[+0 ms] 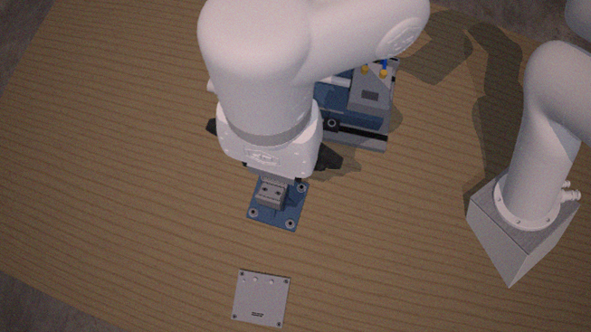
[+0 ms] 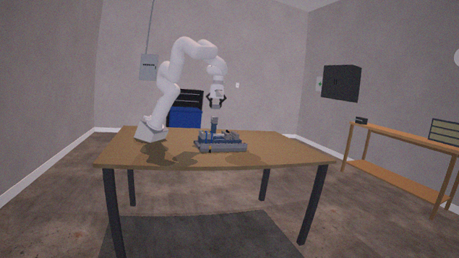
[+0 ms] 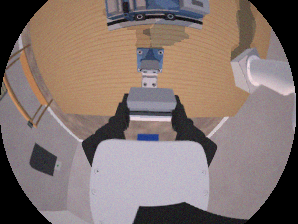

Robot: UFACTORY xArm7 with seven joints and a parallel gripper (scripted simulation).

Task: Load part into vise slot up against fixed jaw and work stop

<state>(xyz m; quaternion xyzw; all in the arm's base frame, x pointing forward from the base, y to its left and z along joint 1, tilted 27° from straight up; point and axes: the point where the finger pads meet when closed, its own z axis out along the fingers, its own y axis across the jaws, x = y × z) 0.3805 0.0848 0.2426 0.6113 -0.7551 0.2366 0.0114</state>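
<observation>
The fixed jaw lies 23 cm to the right of my hand, 17 cm below it and 4 cm ahead of it. Also, from my hand: part right at my hand; work stop post 18 cm below, 16 cm to the right, 2 cm ahead; work stop 18 cm to the right, 15 cm below, 2 cm ahead.
</observation>
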